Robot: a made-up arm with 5 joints. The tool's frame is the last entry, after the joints.
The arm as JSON. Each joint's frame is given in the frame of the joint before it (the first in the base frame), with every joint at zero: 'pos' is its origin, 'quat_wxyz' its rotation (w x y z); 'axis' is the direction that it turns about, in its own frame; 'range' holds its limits. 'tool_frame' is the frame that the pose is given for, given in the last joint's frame.
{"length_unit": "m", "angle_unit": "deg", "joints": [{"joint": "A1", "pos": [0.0, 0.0, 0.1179], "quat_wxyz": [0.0, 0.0, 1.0, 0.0], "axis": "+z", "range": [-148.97, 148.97]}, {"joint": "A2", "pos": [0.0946, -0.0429, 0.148], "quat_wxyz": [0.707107, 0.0, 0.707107, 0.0], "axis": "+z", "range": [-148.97, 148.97]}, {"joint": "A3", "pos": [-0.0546, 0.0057, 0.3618], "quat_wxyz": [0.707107, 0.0, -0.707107, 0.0], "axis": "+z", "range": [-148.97, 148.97]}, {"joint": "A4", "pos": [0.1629, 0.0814, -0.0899], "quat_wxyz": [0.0, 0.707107, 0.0, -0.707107], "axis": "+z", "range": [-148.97, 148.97]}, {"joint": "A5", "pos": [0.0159, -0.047, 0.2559], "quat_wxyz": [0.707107, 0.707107, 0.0, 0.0], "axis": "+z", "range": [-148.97, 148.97]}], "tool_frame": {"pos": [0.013, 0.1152, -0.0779], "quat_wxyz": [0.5, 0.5, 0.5, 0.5]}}
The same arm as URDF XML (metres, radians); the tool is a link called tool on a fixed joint. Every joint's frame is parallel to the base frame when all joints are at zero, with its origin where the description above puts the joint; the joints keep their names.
<robot name="arm">
<joint name="A1" type="revolute"><parent link="base_link"/><child link="link1"/><origin xyz="0 0 0.1179"/><axis xyz="0 0 -1"/><limit lower="-2.6" upper="2.6"/></joint>
<joint name="A2" type="revolute"><parent link="link1"/><child link="link2"/><origin xyz="-0.0946 -0.0429 -0.148"/><axis xyz="-1 0 0"/><limit lower="-2.6" upper="2.6"/></joint>
<joint name="A3" type="revolute"><parent link="link2"/><child link="link3"/><origin xyz="-0.3618 0.0057 -0.0546"/><axis xyz="0 0 -1"/><limit lower="-2.6" upper="2.6"/></joint>
<joint name="A4" type="revolute"><parent link="link3"/><child link="link4"/><origin xyz="-0.1629 0.0814 0.0899"/><axis xyz="1 0 0"/><limit lower="-2.6" upper="2.6"/></joint>
<joint name="A5" type="revolute"><parent link="link4"/><child link="link5"/><origin xyz="0.2559 0.047 0.0159"/><axis xyz="0 1 0"/><limit lower="-2.6" upper="2.6"/></joint>
<joint name="tool_fixed" type="fixed"><parent link="link5"/><child link="tool"/><origin xyz="0.1152 -0.0779 0.013"/></joint>
<link name="base_link"/>
<link name="link1"/>
<link name="link2"/>
<link name="link3"/>
<link name="link4"/>
<link name="link5"/>
<link name="tool"/>
</robot>

